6 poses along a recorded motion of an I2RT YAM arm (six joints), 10 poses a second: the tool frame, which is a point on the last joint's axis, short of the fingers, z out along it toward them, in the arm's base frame.
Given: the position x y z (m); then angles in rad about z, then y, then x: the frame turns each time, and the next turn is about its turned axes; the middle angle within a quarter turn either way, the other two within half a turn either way.
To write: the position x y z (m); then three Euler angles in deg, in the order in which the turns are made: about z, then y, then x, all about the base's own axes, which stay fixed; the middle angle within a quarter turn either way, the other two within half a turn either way. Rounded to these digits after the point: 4 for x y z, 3 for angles.
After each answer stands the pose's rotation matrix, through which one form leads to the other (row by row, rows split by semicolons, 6 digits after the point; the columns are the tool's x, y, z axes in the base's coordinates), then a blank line. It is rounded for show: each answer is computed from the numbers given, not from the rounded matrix.
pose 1, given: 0.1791 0.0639 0.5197 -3.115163 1.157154 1.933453
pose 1, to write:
0.1791 0.0639 0.5197 114.911 17.459 -98.597
-0.401807 -0.865182 0.300019; -0.010622 0.332012 0.943216; -0.915663 0.375804 -0.142595

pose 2, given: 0.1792 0.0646 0.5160 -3.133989 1.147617 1.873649
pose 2, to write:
0.1792 0.0646 0.5160 115.204 15.347 -97.297
-0.410650 -0.872535 0.264670; -0.003122 0.291618 0.956530; -0.911788 0.391972 -0.122477

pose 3, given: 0.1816 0.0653 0.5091 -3.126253 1.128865 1.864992
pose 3, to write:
0.1816 0.0653 0.5091 116.190 14.324 -97.354
-0.427636 -0.869437 0.247401; -0.006560 0.276666 0.960944; -0.903927 0.409311 -0.124016

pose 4, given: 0.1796 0.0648 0.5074 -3.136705 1.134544 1.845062
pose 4, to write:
0.1796 0.0648 0.5074 115.807 13.932 -96.772
-0.422541 -0.873780 0.240766; -0.002065 0.266573 0.963813; -0.906342 0.406753 -0.114442

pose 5, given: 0.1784 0.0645 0.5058 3.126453 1.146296 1.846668
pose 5, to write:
0.1784 0.0645 0.5058 115.266 15.233 -96.677
-0.411818 -0.872565 0.262748; 0.006235 0.285628 0.958320; -0.911245 0.396292 -0.112186

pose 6, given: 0.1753 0.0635 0.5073 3.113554 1.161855 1.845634
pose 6, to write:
0.1753 0.0635 0.5073 114.427 16.015 -96.446
-0.397482 -0.875151 0.275897; 0.011148 0.296042 0.955110; -0.917542 0.382715 -0.107915

